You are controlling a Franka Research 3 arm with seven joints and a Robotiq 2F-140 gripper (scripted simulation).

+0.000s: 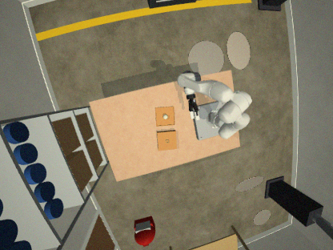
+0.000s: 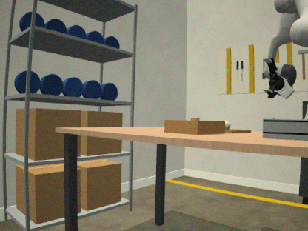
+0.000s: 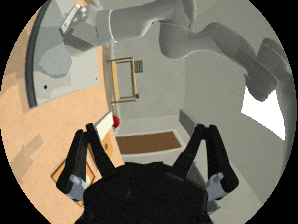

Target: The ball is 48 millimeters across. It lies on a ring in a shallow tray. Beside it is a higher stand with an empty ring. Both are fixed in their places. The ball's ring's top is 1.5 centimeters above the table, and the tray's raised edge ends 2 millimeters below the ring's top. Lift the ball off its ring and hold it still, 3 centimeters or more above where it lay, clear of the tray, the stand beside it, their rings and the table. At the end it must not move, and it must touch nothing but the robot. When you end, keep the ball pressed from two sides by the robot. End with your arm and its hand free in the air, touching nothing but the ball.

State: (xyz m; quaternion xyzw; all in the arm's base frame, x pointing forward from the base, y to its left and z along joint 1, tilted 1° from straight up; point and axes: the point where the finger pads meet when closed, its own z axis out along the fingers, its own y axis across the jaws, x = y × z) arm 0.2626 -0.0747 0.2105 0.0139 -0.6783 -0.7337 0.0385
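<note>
My gripper is now 24 cm above the pale ball, 22 cm short of it and 1 cm to the left of it. From my hand the other things lie so: stand (24 cm to the left, 23 cm below, 23 cm ahead); then shallow tray (27 cm below, 22 cm ahead, 1 cm to the right).
</note>
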